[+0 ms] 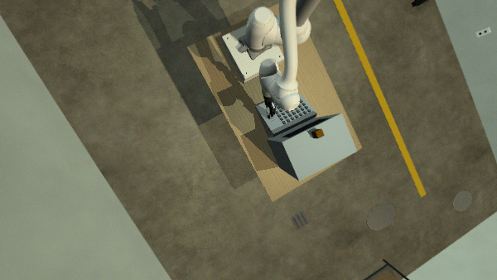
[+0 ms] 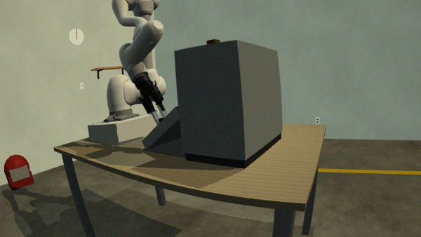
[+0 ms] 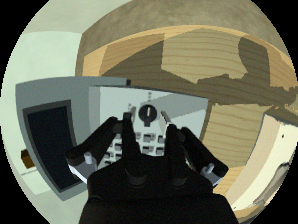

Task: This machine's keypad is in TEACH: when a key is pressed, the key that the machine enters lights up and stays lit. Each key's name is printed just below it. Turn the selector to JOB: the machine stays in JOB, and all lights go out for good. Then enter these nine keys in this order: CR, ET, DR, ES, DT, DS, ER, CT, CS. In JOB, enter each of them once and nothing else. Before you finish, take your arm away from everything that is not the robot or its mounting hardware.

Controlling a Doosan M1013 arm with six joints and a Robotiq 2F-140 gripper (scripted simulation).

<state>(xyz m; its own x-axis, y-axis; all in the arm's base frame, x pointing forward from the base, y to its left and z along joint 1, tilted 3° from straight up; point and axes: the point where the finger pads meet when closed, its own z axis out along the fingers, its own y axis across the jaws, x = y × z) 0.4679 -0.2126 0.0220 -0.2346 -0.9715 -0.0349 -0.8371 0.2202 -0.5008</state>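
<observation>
Now: the black selector knob 20 mm below my hand, 10 mm to the right of it and 10 mm ahead of it. From my hand the other things lie so: key: 190 mm to the left, 50 mm below, 20 mm ahead; then sloped keypad: 100 mm to the left, 70 mm below, 60 mm ahead.
</observation>
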